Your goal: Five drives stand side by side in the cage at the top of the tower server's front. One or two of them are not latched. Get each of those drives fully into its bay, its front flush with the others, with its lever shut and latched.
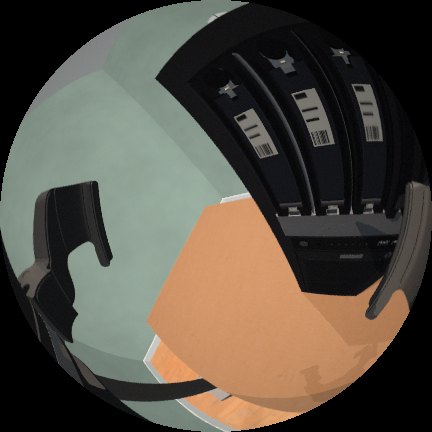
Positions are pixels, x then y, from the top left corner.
Labels:
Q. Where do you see a black tower server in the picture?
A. At 335, 265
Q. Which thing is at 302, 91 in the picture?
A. A drive lever.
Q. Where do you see a drive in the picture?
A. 227, 87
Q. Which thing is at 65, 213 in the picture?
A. My gripper.

